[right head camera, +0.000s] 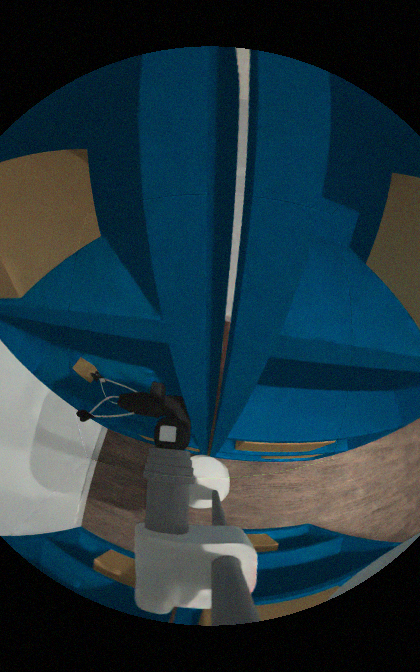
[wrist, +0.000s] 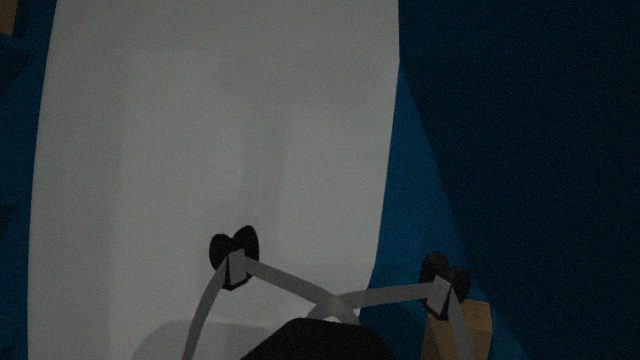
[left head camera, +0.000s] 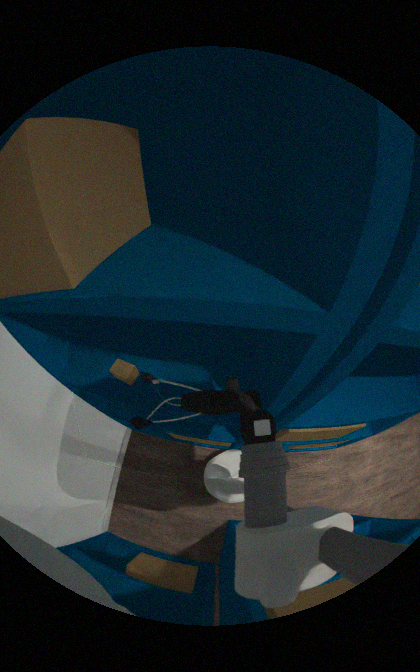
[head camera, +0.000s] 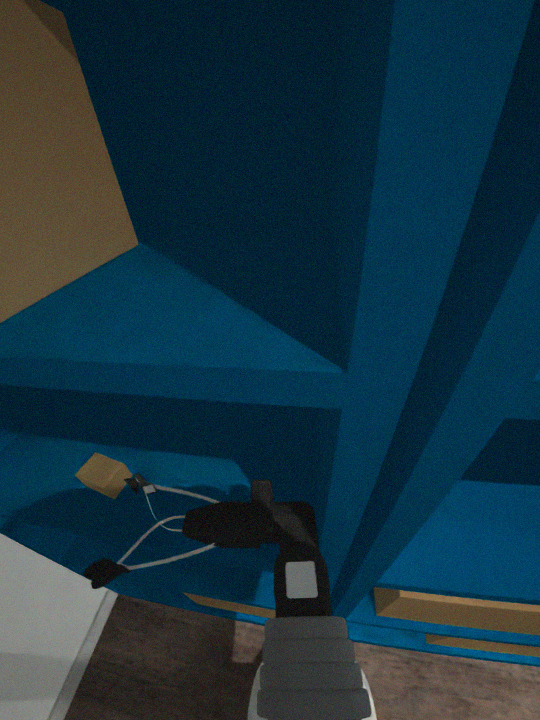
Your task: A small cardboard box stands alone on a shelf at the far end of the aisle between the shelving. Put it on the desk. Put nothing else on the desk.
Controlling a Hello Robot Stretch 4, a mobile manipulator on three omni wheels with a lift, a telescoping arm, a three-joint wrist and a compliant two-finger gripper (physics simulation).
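Frame: origin at the robot's base, x ahead, y left, z up, level; millimetres.
Seen in the pictures: gripper, fingertip midpoint: [wrist: 338,260] [head camera: 107,523].
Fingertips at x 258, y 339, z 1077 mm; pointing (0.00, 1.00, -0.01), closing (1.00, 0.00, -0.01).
Observation:
Pixels of each thing's top centre, then the offset from my fingertips to it. "pt": a spot on its surface instead. Level surfaces: height alone.
- small cardboard box, middle of its top: [wrist: 461,309] [head camera: 99,469] 115 mm left, 134 mm ahead, 66 mm down
- blue shelf, its level: 116 mm down
- large cardboard box, surface spot: [head camera: 58,168] pt 49 mm right, 206 mm ahead, 458 mm up
The small cardboard box [head camera: 102,474] [left head camera: 124,371] [right head camera: 84,369] [wrist: 480,322] stands on a blue shelf [head camera: 194,468] below a larger box's shelf. My gripper [head camera: 122,528] [left head camera: 144,400] [right head camera: 90,395] [wrist: 338,260] is open, its fingers wide apart with nothing between them. One fingertip is close to the box and overlaps its edge in the head views; whether they touch I cannot tell. The other fingertip is on the wall side, away from the box. In the wrist view the box is at the lower right, partly hidden behind the right finger. The desk does not show.
A large cardboard box [head camera: 58,168] [left head camera: 92,200] [right head camera: 45,220] is on the shelf above. A white wall [head camera: 40,616] [left head camera: 45,430] [wrist: 225,150] closes the aisle end. A blue upright [head camera: 380,325] stands beside my wrist. Another box [left head camera: 165,572] lies on the opposite shelving.

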